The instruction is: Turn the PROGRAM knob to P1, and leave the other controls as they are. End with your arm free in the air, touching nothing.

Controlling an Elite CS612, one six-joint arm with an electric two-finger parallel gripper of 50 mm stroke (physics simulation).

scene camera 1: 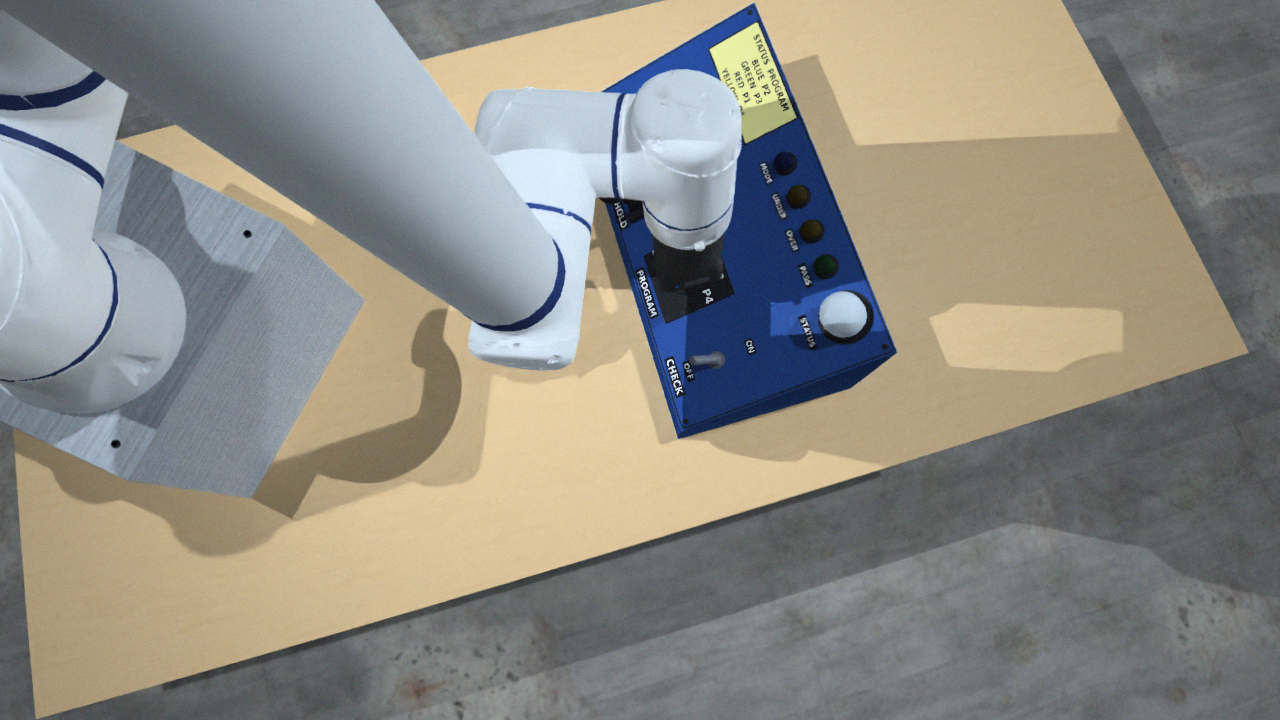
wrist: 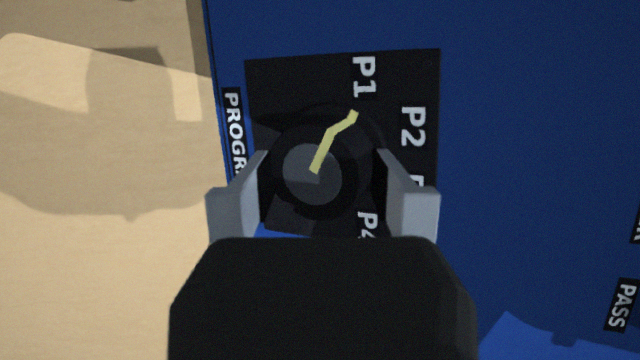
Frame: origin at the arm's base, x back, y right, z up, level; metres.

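Where they show: gripper, between the fingertips: (wrist: 322,171); arm's base, origin of its link: (scene camera 1: 87,322).
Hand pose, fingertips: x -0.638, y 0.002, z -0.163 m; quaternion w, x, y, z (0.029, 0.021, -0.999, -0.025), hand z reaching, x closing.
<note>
Things, the pixels of their top centre, and the offset from my fingertips. "*": a spot on its surface instead. Level surfaces: height alone.
- round black PROGRAM knob, centre of its top: (wrist: 311,179) dx +0.006, dy -0.003, dz +0.020 m
- P1 label, a spot on its surface: (wrist: 364,76) * dx -0.018, dy -0.044, dz -0.006 m
- P2 label, a spot on its surface: (wrist: 414,127) * dx -0.041, dy -0.023, dz +0.004 m
- black dial plate, height of its surface: dz -0.021 m
- CHECK toggle switch, a spot on its surface: (scene camera 1: 707,360) * dx -0.005, dy +0.119, dz +0.008 m
- white STATUS lamp, a spot on its surface: (scene camera 1: 844,315) * dx -0.151, dy +0.120, dz +0.103 m
- yellow note, a spot on its surface: (scene camera 1: 776,111) * dx -0.152, dy -0.170, dz +0.064 m
- wooden table, height of its surface: dz -0.110 m
The round black PROGRAM knob (wrist: 312,174) stands between my fingers in the wrist view. Its yellow pointer line (wrist: 328,136) runs up and to the right and ends just below the P1 label (wrist: 364,76). The P2 label (wrist: 414,127) lies to the right of the pointer's end; P3 is mostly hidden by my right finger, and P4 partly shows. My gripper (wrist: 322,171) is shut on the knob, one finger at each side. In the scene view my gripper is over the black dial plate (scene camera 1: 687,308), and the knob is hidden beneath it.
The blue panel (scene camera 1: 760,385) also carries the CHECK toggle switch (scene camera 1: 707,360) near OFF, the white STATUS lamp (scene camera 1: 844,315), several small dark lamps, and a yellow note (scene camera 1: 776,111). HOLD is partly behind my arm. The panel stands on a wooden table (scene camera 1: 554,465).
</note>
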